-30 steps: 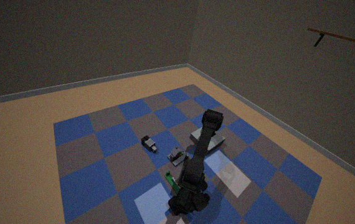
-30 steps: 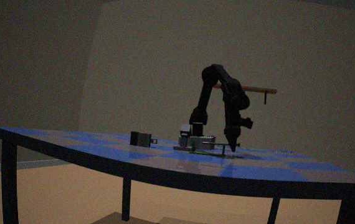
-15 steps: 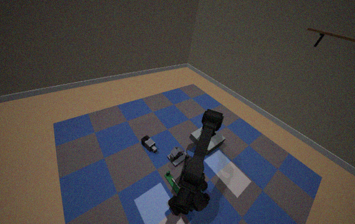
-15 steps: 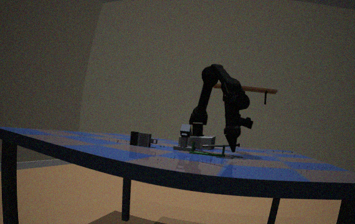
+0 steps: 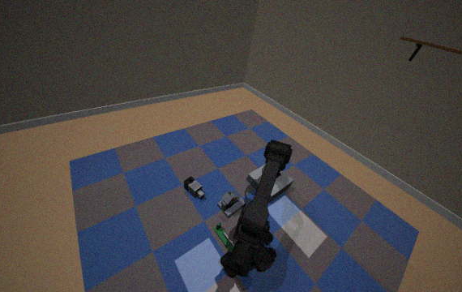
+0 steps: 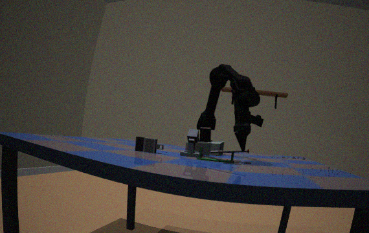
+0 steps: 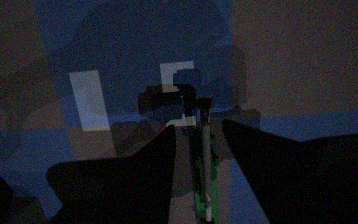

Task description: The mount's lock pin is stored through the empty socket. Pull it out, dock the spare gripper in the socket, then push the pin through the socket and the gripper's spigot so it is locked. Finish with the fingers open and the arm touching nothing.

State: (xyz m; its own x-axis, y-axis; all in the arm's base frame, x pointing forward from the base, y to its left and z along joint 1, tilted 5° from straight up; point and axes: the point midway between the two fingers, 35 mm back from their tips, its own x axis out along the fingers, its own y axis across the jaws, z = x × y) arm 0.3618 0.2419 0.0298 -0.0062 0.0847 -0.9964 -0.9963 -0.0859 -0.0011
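Right now the green rack is 10 cm to the right of my gripper tip, 3 cm below it and 1 cm ahead of it. Also, from my gripper tip: socket 22 cm to the right, 8 cm behind; then spare gripper 37 cm to the right, 3 cm ahead, 2 cm below.
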